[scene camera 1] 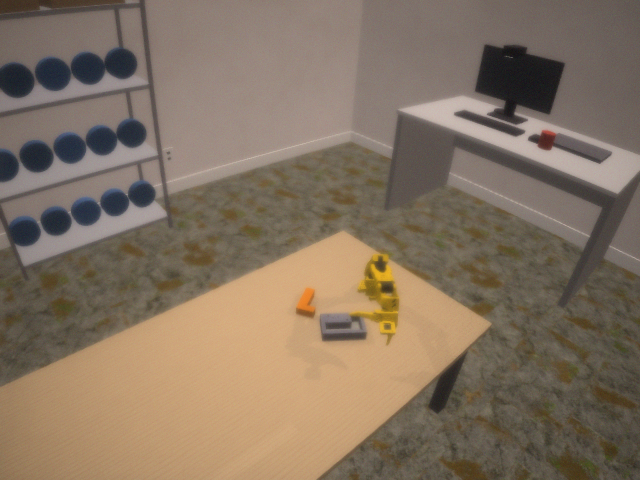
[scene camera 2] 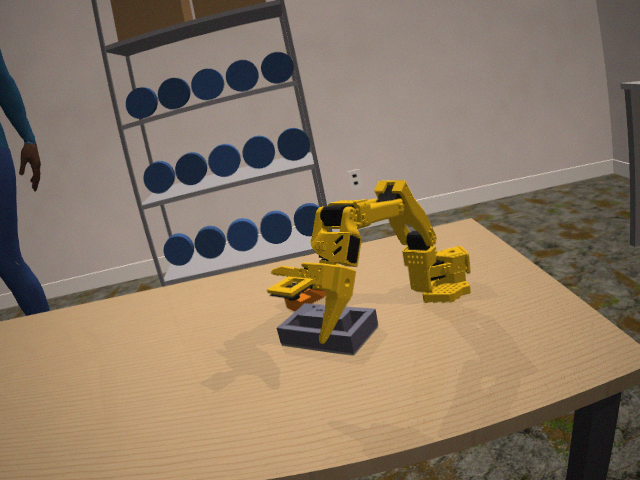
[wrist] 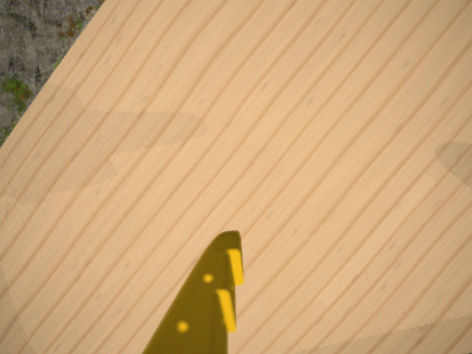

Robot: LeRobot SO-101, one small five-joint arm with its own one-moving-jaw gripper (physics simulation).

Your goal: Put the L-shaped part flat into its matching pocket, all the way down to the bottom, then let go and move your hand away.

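Places are measured from the arm's base along level axes (x ahead, y left, z up), in centimetres.
Pixels of known places: hand, tool point: (scene camera 1: 386, 343) (scene camera 2: 321, 339) (wrist: 241, 249); arm's base, link origin: (scene camera 1: 368, 293) (scene camera 2: 432, 292).
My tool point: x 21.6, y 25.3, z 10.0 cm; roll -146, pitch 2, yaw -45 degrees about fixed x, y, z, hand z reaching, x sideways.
For each thing: its top centre in the pictures, then the offset to it from my tool point. Level surfaces: height alone.
- orange L-shaped part, top centre: (scene camera 2: 314, 286) (scene camera 1: 309, 299) dx -0.7, dy -33.7, dz -7.0 cm
- grey pocket block, top centre: (scene camera 2: 325, 318) (scene camera 1: 343, 322) dx -1.3, dy -18.1, dz -6.3 cm
- wooden table, surface height: dz -9.9 cm
The orange L-shaped part (scene camera 1: 307, 298) (scene camera 2: 312, 296) lies flat on the table, apart from the grey pocket block (scene camera 1: 343, 337) (scene camera 2: 305, 339). In scene camera 2 the gripper partly hides it. The block has an open L-shaped recess around a raised inner piece, with no part in it. My gripper (scene camera 1: 370, 328) (scene camera 2: 298, 304) is wide open and empty. In scene camera 2 one jaw points down in front of the block and the other sticks out left over the part; height above the block is hard to tell. In the wrist view one notched jaw shows over wood; part and block do not show there.
The wooden table (scene camera 1: 206, 372) (scene camera 2: 129, 387) (wrist: 325, 125) carries the arm, its base near the back right edge. A table edge crosses the upper left of the wrist view, with floor beyond. A shelf rack (scene camera 1: 151, 103) and a white desk (scene camera 1: 429, 116) stand behind, away from the table.
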